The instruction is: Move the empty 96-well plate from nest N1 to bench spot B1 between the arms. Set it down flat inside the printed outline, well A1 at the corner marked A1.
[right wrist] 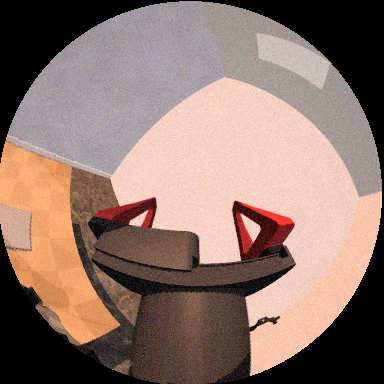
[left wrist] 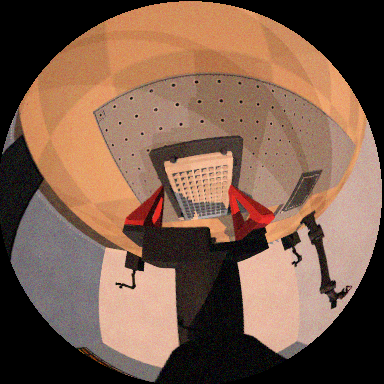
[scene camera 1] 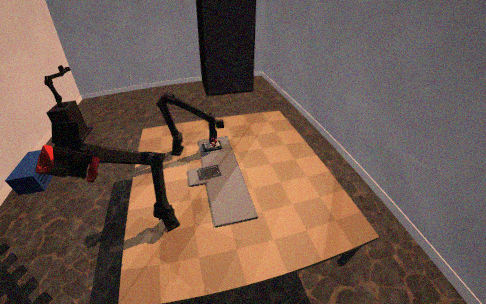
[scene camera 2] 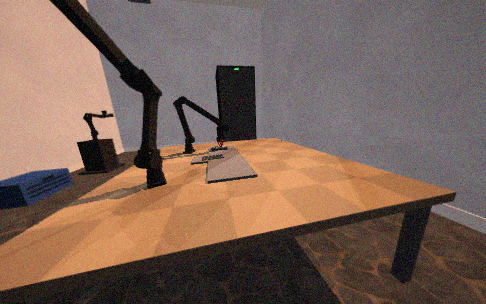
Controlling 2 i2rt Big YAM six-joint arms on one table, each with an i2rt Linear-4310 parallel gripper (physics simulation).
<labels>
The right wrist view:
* my right gripper: 194, 203
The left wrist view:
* my left gripper: 197, 187
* white well plate: 200, 182, touched by my left gripper
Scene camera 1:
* my right gripper: 75, 172
</labels>
